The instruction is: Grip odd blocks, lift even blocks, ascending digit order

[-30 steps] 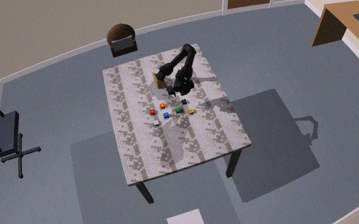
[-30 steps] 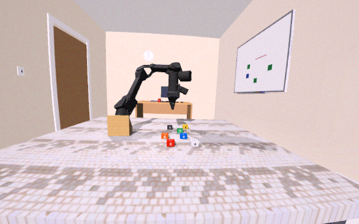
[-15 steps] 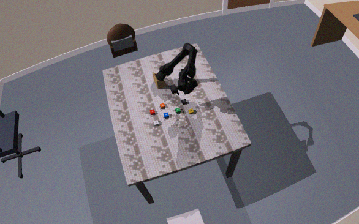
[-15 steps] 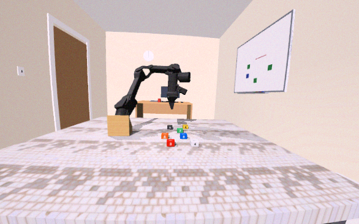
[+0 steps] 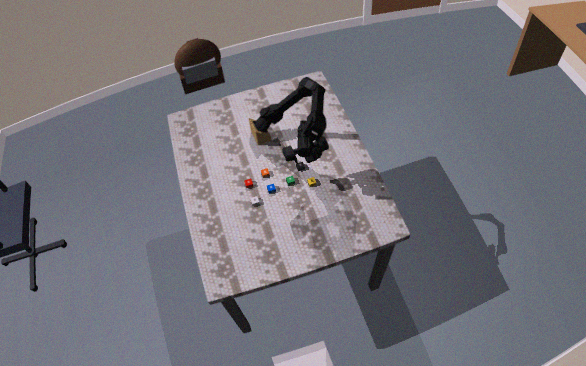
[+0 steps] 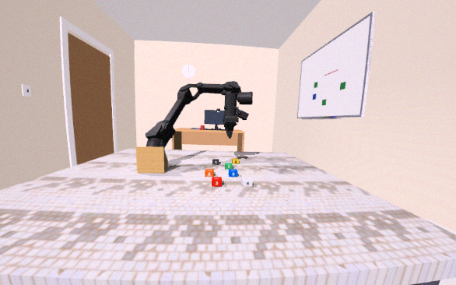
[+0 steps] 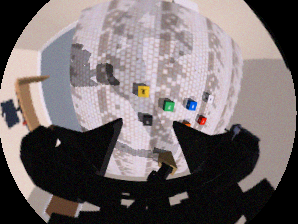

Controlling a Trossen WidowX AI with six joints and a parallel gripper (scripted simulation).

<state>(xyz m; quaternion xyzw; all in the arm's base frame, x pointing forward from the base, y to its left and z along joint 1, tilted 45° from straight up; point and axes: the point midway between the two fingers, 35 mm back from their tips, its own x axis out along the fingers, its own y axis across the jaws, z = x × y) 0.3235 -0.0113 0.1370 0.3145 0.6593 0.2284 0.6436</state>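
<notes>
The black block lies 6 cm behind my gripper tip and 12 cm below it. Round my gripper tip: yellow block: 4 cm ahead, 1 cm to the left, 12 cm below; green block: 1 cm behind, 8 cm to the right, 12 cm below; blue block: 1 cm behind, 17 cm to the right, 12 cm below.
</notes>
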